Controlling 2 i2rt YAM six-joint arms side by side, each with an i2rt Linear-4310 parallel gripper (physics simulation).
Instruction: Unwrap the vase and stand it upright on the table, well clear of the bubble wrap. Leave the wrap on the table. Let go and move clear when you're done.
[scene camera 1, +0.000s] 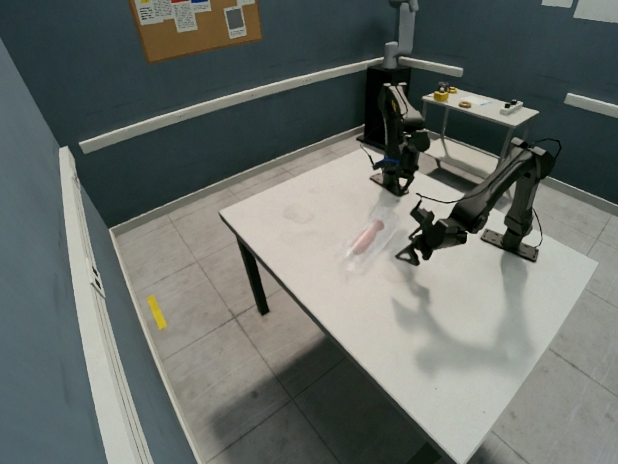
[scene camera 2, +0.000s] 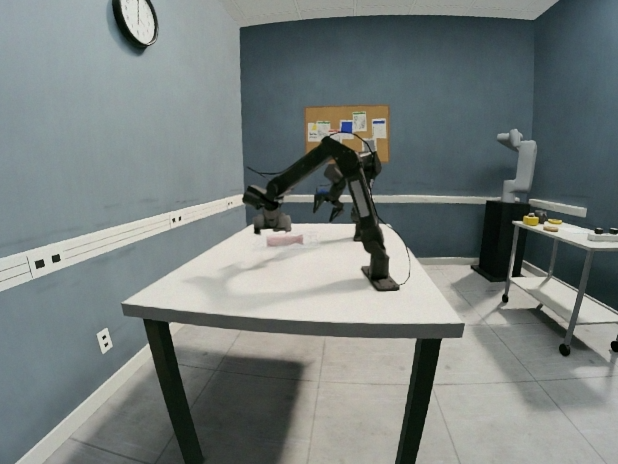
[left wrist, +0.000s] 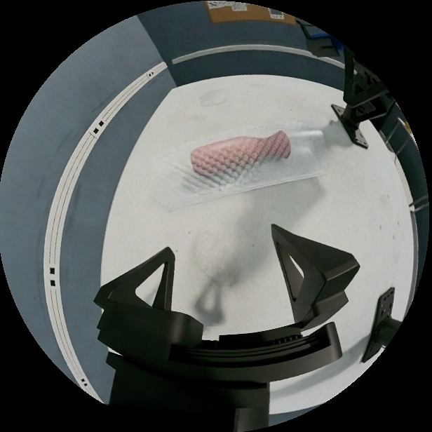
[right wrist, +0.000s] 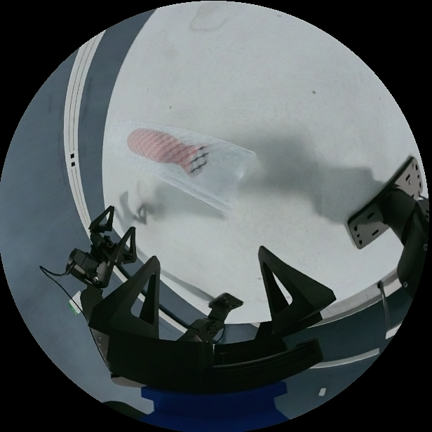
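A pink vase (scene camera 1: 369, 237) (scene camera 2: 285, 240) (left wrist: 235, 152) (right wrist: 160, 145) lies on its side, enclosed in clear bubble wrap (scene camera 1: 356, 262) (scene camera 2: 311, 239) (left wrist: 307, 150) (right wrist: 222, 175). The wrap lies flat on the table and extends past both ends of the vase. The narrow neck points toward the right arm's base. My left gripper (scene camera 1: 409, 231) (left wrist: 217, 242) is open and empty, raised above the table to the right of the wrap in scene camera 1. My right gripper (scene camera 2: 324, 216) (right wrist: 207, 256) is open and empty, above the table near its own base, beyond the neck end of the wrap.
The white table (scene camera 1: 450, 400) (scene camera 2: 300, 305) carries both arm bases, the left one (scene camera 1: 510, 245) and the right one (right wrist: 367, 227). A side cart (scene camera 2: 585, 295) with small items stands beyond the table, near a grey arm (scene camera 1: 407, 30) on a black pedestal (scene camera 2: 502, 240).
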